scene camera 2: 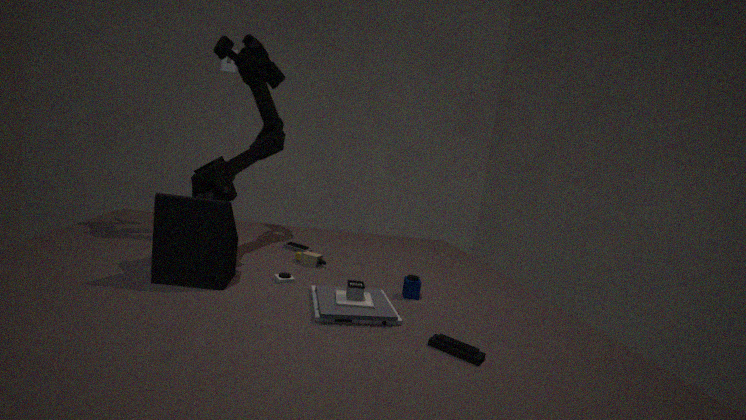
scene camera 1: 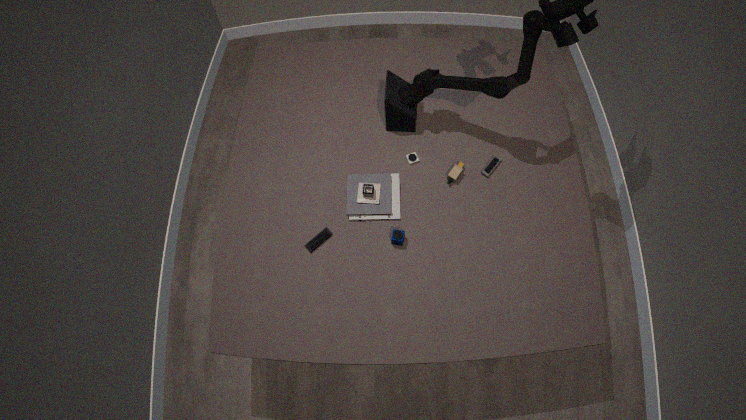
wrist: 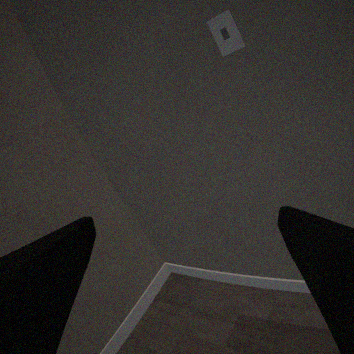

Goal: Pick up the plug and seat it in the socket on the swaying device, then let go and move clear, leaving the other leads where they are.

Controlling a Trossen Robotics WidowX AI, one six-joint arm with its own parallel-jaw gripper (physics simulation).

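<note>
A tan block with a yellow end and a dark end, apparently the plug (scene camera 1: 455, 173) (scene camera 2: 311, 259), lies on the floor to the right of the device in the first scene view. The device is a grey plate (scene camera 1: 354, 207) (scene camera 2: 334, 311) on a larger white base (scene camera 1: 396, 195) (scene camera 2: 314, 305); the plate sits toward the base's left in the first scene view. A small dark-rimmed socket block (scene camera 1: 368, 189) (scene camera 2: 355, 290) stands on its white pad. My gripper (wrist: 186, 221) is open and empty, raised high and far from the plug and device.
A white square with a black disc (scene camera 1: 412, 157) (scene camera 2: 284, 278), a grey-and-black bar (scene camera 1: 491, 166) (scene camera 2: 297, 246), a blue block (scene camera 1: 397, 237) (scene camera 2: 411, 288) and a black bar (scene camera 1: 318, 240) (scene camera 2: 456, 349) lie around the device. The arm's black base (scene camera 1: 400, 112) (scene camera 2: 193, 242) stands nearby.
</note>
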